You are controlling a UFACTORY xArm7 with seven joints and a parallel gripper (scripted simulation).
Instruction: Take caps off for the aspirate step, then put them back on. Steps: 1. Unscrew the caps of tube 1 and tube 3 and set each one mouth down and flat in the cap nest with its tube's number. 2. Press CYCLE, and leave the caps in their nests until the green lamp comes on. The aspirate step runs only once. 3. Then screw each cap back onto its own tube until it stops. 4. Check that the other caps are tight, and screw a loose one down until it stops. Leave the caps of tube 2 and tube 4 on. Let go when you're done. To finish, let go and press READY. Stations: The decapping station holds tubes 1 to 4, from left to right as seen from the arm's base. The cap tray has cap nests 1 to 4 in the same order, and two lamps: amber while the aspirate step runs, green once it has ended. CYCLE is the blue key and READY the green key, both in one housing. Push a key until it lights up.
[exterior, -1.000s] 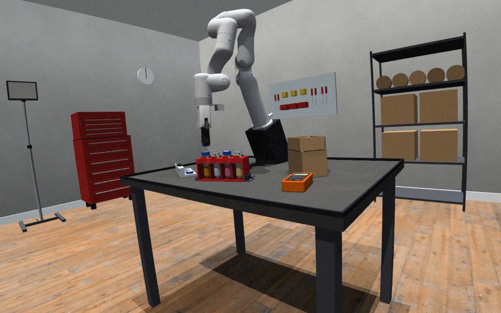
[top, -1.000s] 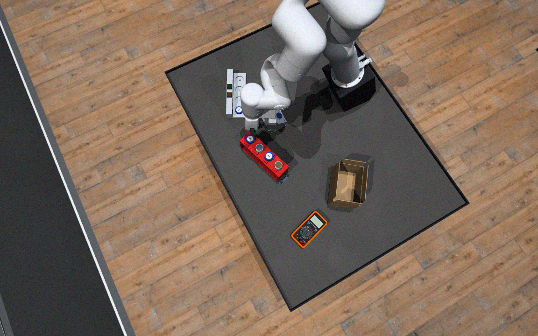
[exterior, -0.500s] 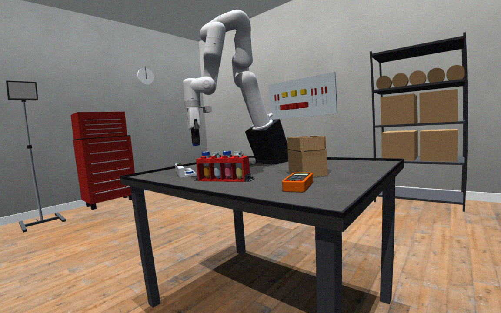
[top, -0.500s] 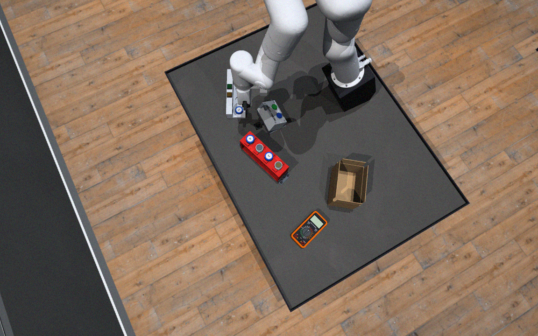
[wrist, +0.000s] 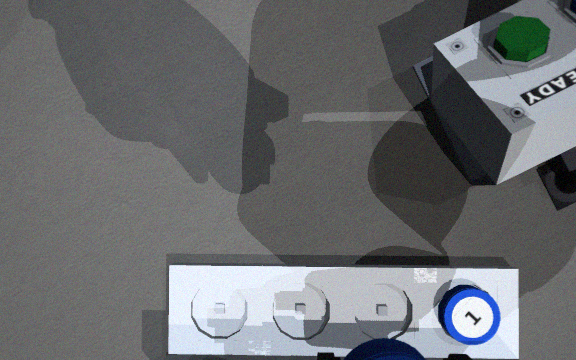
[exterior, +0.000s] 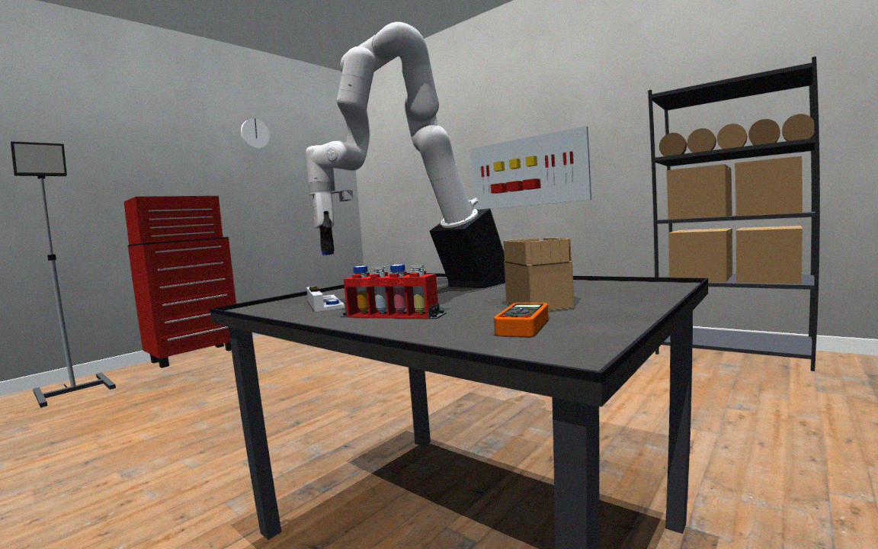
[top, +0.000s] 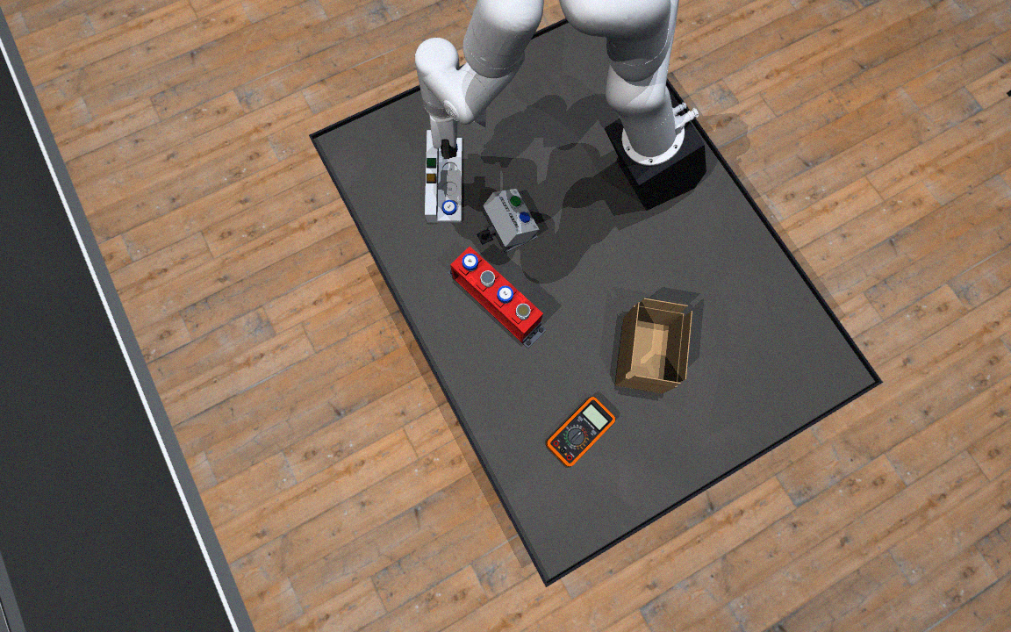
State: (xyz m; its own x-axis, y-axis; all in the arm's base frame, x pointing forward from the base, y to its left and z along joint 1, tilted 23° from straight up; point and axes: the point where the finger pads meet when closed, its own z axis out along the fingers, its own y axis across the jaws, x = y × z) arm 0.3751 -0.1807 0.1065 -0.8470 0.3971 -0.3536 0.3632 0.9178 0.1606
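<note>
My gripper is now 180 mm to the right of the blue key, 110 mm above it and 100 mm past it. Round my hand: green key: 130 mm to the left, 110 mm below, 100 mm behind; then key housing: 160 mm to the left, 120 mm below, 80 mm behind; then orange multimeter: 660 mm to the left, 160 mm below, 20 mm behind.
</note>
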